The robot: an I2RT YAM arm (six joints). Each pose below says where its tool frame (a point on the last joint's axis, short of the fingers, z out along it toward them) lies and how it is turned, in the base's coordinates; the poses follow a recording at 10 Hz.
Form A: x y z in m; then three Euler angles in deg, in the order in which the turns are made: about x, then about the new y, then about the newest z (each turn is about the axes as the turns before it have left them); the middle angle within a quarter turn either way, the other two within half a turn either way.
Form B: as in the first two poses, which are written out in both.
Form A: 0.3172 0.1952 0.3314 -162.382 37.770 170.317
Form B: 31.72 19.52 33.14 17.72 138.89 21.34
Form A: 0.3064 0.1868 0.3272 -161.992 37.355 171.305
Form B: 30.64 18.68 32.72 19.49 139.11 22.05
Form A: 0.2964 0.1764 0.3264 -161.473 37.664 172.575
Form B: 29.64 17.64 32.64 21.32 138.64 22.37
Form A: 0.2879 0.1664 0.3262 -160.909 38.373 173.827
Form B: 28.79 16.64 32.62 22.97 137.81 22.44
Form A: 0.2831 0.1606 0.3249 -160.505 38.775 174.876
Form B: 28.31 16.06 32.49 24.36 137.30 22.56
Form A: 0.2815 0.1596 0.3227 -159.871 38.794 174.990
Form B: 28.15 15.96 32.27 25.32 137.04 23.18
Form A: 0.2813 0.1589 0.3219 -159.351 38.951 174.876
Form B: 28.13 15.89 32.19 25.82 136.70 23.57
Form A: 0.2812 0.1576 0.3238 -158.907 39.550 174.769
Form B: 28.12 15.76 32.38 25.98 136.01 23.55
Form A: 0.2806 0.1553 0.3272 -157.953 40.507 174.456
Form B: 28.06 15.53 32.72 26.40 134.81 23.72
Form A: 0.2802 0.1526 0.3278 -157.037 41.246 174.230
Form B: 28.02 15.26 32.78 26.96 133.81 23.99
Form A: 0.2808 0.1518 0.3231 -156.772 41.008 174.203
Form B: 28.08 15.18 32.31 27.39 133.90 24.40
